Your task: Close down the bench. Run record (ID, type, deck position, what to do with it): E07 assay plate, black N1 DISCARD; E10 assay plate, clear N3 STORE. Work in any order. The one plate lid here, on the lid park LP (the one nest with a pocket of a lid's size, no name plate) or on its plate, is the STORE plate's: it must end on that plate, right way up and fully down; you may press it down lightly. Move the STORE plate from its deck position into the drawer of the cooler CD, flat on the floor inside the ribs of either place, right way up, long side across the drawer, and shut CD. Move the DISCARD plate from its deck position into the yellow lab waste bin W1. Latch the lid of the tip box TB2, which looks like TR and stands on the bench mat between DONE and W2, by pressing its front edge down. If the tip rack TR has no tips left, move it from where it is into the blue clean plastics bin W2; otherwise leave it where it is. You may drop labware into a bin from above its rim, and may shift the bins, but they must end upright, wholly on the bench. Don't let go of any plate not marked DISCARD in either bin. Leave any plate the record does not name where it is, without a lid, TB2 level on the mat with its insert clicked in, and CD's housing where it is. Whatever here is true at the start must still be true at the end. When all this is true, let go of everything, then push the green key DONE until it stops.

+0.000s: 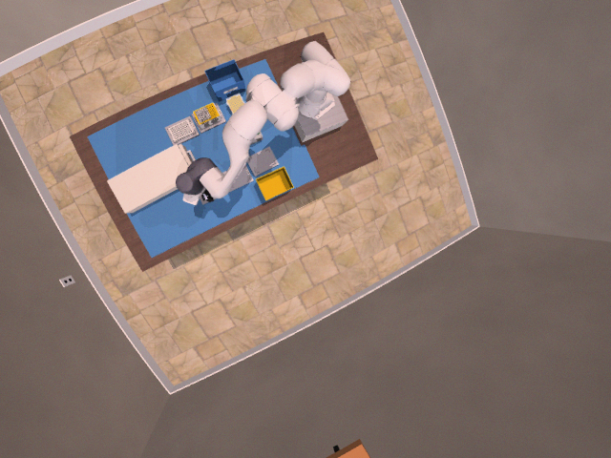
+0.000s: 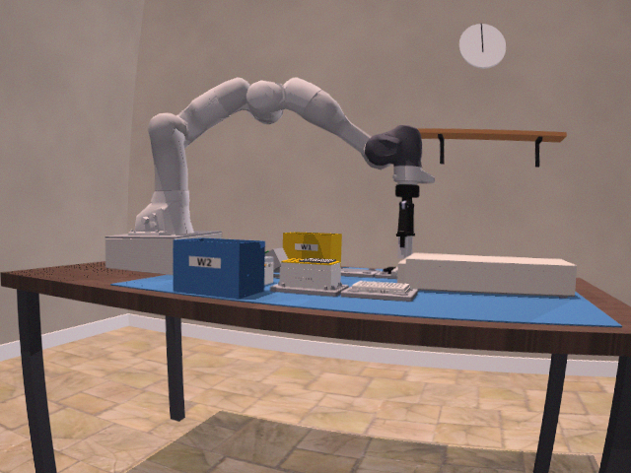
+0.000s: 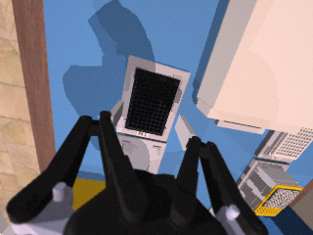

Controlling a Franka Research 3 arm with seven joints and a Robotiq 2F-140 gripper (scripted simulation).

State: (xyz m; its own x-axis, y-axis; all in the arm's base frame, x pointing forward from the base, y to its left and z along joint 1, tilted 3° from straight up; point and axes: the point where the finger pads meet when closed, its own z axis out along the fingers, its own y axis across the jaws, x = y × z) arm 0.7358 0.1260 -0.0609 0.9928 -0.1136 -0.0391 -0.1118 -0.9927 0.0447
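The black plate is 7 cm below my hand. The rest, counted from my hand: nest N1: 8 cm below; then grey nest N3: 17 cm behind, 8 cm below, 1 cm to the left; then white plate lid: 20 cm to the right, 10 cm ahead, 6 cm below.
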